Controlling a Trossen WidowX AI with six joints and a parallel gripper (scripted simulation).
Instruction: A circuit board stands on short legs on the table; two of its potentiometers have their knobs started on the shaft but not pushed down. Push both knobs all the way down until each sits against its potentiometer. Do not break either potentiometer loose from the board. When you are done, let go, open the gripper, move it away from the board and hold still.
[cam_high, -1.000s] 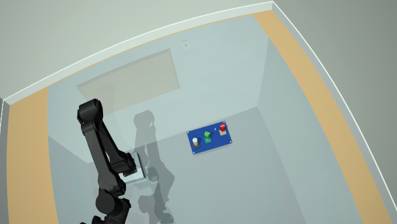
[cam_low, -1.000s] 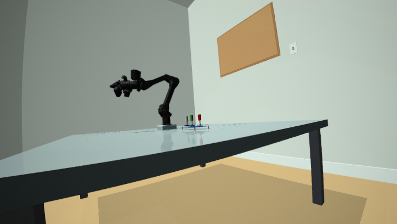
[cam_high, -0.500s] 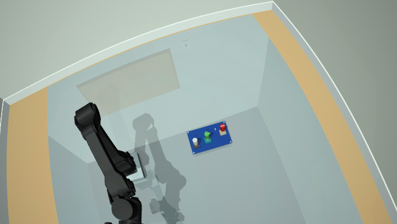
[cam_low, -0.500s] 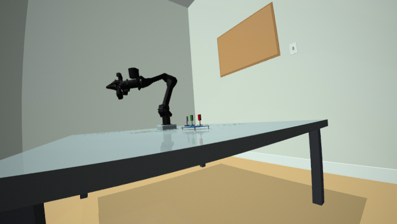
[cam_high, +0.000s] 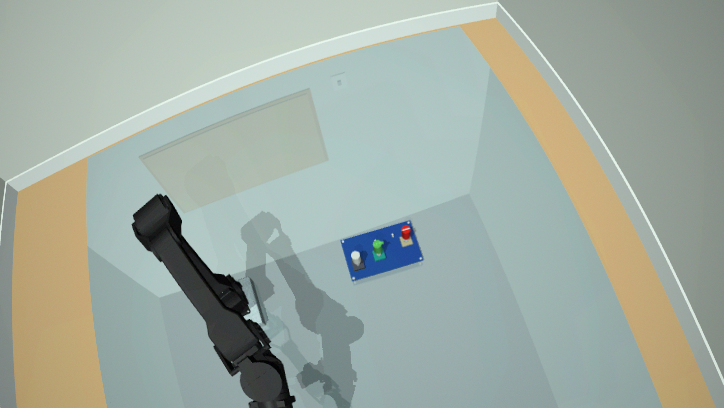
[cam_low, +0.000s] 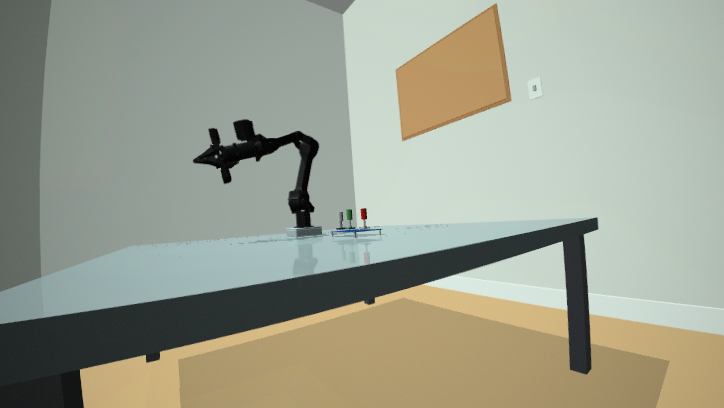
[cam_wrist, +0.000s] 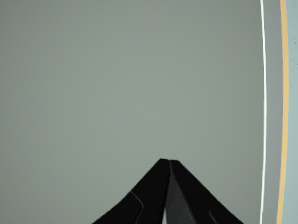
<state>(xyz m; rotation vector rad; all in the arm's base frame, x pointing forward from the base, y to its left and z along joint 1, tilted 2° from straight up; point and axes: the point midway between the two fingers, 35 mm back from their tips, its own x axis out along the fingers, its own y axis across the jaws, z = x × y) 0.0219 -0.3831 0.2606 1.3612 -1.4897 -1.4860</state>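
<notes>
The green knob lies 390 mm to the left of my gripper tip, 330 mm ahead of it and 210 mm below it. The rest, counted from my gripper tip: red knob: 390 mm to the left, 390 mm ahead, 210 mm below.
</notes>
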